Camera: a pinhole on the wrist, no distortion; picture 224 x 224 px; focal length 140.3 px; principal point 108.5 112.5 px. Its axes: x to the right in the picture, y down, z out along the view. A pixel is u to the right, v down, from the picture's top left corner.
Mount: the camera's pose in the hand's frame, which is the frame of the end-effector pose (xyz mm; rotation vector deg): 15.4 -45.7 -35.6 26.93 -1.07 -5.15
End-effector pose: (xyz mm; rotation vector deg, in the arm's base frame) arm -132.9 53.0 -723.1 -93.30 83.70 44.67
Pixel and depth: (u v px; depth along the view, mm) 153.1 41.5 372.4
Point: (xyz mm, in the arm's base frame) 282.3 191.1 -854.0
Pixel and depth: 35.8 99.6 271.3
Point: 35.0 293.6 -674.2
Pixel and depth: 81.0 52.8 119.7
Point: 8.8 105.5 -710.0
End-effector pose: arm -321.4 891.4 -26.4 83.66 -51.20 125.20
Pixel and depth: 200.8 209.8 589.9
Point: -33.2 403.3 525.2
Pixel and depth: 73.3 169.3 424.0
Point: 49.6 665.6 22.5
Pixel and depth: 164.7 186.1 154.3
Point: -227.5 830.0 96.2
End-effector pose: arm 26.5 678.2 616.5 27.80 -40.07 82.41
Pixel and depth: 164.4 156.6 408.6
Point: 100.2 525.9 1025.8
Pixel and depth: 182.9 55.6 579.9
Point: 510.2 574.0 1135.6
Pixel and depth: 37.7 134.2 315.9
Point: 118.8 372.6 717.7
